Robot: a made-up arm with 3 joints.
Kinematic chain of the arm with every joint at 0, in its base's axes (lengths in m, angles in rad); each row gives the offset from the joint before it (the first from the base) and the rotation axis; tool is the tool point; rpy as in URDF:
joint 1: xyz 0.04 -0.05 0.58 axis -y
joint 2: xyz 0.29 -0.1 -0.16 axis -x
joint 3: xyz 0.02 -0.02 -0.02 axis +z
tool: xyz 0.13 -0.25 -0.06 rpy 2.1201 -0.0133 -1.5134
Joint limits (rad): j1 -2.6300..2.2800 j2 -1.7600..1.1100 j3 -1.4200..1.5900
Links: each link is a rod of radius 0.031 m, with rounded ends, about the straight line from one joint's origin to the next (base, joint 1, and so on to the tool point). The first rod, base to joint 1, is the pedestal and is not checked.
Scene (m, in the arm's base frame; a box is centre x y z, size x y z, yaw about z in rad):
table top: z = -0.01
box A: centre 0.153 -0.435 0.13 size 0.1 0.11 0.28 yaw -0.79
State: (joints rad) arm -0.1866 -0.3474 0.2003
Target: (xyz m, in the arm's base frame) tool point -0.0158 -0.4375 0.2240
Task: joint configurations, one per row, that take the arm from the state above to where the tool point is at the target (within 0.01 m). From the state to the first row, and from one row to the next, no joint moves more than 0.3 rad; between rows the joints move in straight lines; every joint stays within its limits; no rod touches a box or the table.
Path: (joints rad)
1: -0.2637 -0.5828 -0.0639
2: -0.3408 -0.8183 -0.3280
3: -0.4180 -1.0537 -0.5922
4: -0.4951 -1.2891 -0.8564
5: -0.5722 -1.5246 -1.1205
6: -0.6493 -1.7600 -1.3847
7: -0.6505 -1.4657 -1.1520
8: -0.6518 -1.1714 -0.9194
9: -0.6530 -0.8772 -0.6867
10: -0.6542 -0.5829 -0.4540
11: -0.7820 -0.3302 -0.5799
12: -0.9098 -0.0776 -0.7059

